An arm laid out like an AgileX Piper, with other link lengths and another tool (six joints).
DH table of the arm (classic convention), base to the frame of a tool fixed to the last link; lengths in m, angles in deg. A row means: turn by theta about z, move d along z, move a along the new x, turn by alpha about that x. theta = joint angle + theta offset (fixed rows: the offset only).
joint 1: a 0  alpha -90  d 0.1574  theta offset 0
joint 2: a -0.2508  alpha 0  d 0  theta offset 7.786
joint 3: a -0.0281  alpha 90  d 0  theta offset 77.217
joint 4: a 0  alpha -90  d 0.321  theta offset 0
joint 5: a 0  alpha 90  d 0  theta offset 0
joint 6: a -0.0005  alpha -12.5  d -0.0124  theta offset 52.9
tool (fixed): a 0  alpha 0  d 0.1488  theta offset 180
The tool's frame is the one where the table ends.
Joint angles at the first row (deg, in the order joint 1, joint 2, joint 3, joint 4, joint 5, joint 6):
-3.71, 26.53, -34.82, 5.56, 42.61, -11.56
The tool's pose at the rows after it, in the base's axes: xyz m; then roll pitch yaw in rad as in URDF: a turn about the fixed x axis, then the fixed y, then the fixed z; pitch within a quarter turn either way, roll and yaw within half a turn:
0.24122 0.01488 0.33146 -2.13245 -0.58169 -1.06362
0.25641 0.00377 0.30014 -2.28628 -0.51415 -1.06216
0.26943 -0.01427 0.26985 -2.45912 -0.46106 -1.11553
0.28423 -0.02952 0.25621 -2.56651 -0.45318 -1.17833
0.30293 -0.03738 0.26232 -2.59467 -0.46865 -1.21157
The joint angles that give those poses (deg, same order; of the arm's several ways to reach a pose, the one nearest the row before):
-3.71, 31.65, -34.82, 4.93, 44.32, -11.69
-3.71, 37.69, -34.82, -0.74, 46.55, -5.38
-3.71, 44.82, -35.97, -9.18, 50.30, 4.54
-3.71, 51.76, -38.95, -15.57, 52.81, 12.34
-3.71, 57.36, -43.81, -18.56, 53.81, 15.60

